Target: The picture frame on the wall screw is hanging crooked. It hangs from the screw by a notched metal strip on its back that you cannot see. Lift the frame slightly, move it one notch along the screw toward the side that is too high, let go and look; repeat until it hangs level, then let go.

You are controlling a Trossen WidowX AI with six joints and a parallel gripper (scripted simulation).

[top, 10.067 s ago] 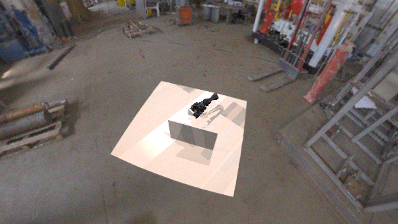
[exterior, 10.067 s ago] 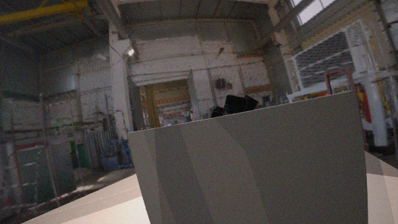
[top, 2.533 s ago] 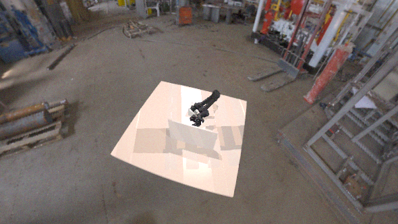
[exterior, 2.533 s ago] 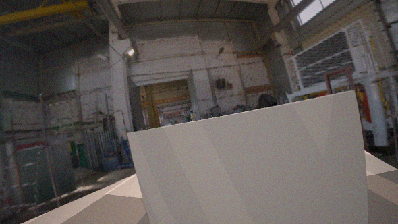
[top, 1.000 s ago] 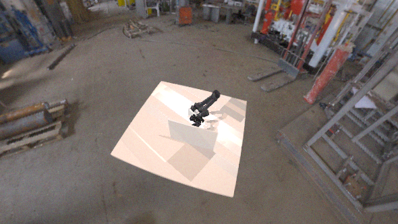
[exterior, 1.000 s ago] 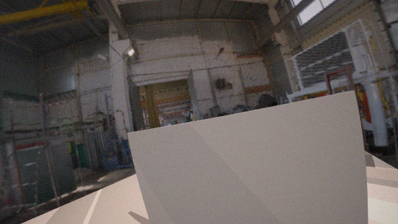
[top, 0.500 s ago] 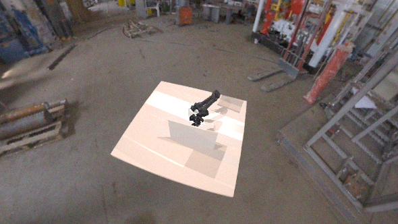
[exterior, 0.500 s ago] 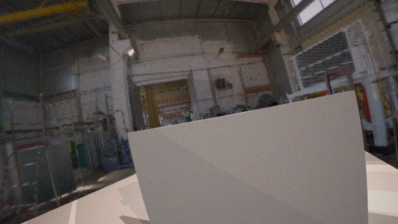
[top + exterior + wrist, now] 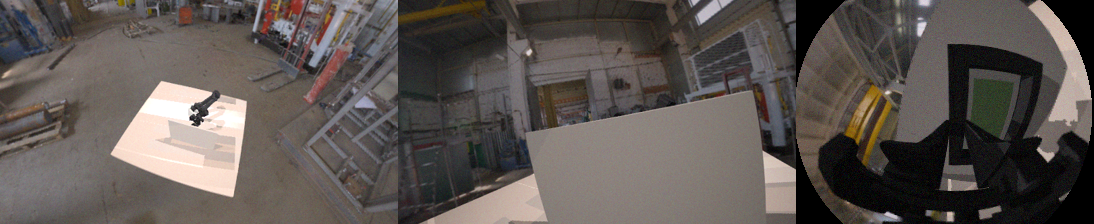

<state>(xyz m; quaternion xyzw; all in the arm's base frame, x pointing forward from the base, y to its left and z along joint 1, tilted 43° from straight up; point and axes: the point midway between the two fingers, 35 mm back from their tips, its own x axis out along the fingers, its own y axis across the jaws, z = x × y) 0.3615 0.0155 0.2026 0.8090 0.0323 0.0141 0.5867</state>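
Now: gripper tip 10 mm short of the picture frame, 20 mm to the left of it and 50 mm above it. Round my gripper tip: wall panel 20 mm ahead, 10 mm to the right, 70 mm below.
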